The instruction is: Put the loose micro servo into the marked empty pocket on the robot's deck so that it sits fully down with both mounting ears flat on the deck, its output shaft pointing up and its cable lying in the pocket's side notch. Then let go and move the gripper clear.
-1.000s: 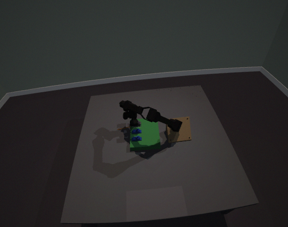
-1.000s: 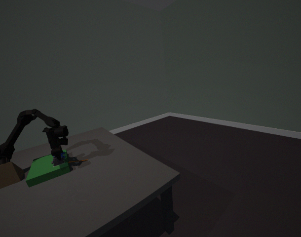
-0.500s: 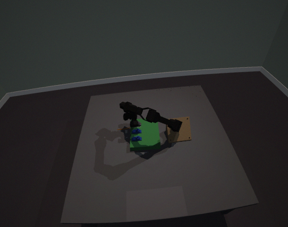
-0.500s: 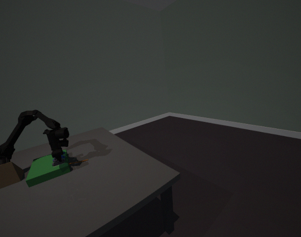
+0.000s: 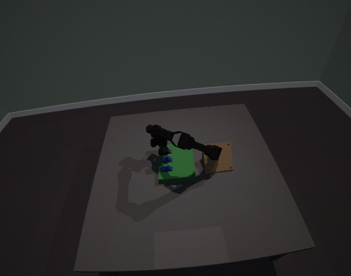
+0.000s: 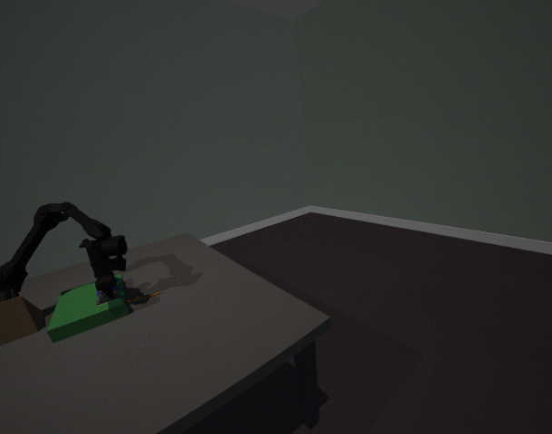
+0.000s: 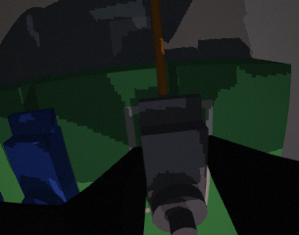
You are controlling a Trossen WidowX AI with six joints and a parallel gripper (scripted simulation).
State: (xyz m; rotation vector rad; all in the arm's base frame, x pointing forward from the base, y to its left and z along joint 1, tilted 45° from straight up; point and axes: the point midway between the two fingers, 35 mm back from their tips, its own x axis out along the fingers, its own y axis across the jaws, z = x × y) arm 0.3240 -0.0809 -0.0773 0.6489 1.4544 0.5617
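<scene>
Now: the green deck 110 mm behind my gripper tip, 90 mm to the left of it and 30 mm below it.
</scene>
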